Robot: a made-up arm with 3 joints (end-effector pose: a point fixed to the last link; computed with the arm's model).
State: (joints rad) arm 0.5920 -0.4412 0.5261
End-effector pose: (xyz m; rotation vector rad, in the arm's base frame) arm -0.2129 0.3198 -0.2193 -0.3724 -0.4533 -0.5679
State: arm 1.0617 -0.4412 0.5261
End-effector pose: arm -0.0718 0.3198 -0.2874 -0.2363 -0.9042 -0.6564
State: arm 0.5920 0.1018 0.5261
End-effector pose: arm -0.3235 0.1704 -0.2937 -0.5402 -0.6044 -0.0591
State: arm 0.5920 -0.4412 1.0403
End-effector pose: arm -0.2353 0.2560 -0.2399 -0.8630 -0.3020 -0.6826
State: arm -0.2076 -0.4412 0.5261
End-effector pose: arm -0.3353 0.3198 0.0124 -0.5614 0.3157 -0.3764
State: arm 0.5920 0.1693 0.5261
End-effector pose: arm -0.3321 0.1475 -0.2995 -0.5594 -0.6213 0.0052
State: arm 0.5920 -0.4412 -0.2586
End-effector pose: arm -0.2233 0.3923 -0.1424 0.3777 -0.6361 -0.3514
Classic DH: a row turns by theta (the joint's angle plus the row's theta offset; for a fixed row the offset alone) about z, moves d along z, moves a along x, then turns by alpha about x. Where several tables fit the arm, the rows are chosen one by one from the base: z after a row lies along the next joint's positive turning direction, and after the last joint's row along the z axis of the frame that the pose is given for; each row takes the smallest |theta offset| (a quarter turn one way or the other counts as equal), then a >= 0, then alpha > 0; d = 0 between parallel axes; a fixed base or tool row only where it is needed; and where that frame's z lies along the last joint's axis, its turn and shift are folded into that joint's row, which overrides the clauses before.
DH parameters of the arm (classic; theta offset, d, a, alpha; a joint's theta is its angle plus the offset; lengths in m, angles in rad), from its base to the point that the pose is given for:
base (fixed): 0 0.0415 0 1.5708
joint 1: 0 -0.0056 -0.1206 -1.5708
joint 2: 1.5708 0.0341 0.154 -1.5708
joint 3: 0 0.3164 0.1042 1.5708
tool (fixed): -1.5708 -0.0918 0 0

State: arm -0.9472 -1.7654 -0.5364
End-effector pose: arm 0.1386 0.2599 -0.1367 -0.4335 0.2217 -1.6881
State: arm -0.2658 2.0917 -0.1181
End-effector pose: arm -0.2007 -0.4024 0.0497 0.3494 0.2841 2.0711
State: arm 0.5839 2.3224 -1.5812
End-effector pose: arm -0.1463 -0.3927 0.1117 0.2105 1.3409 1.7247
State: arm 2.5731 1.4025 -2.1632
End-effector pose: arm 0.1967 -0.2775 -0.2880 -0.2317 -0.4205 1.6656
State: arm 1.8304 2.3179 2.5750
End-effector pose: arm -0.0748 -0.2380 0.1065 1.0019 1.4320 0.3402
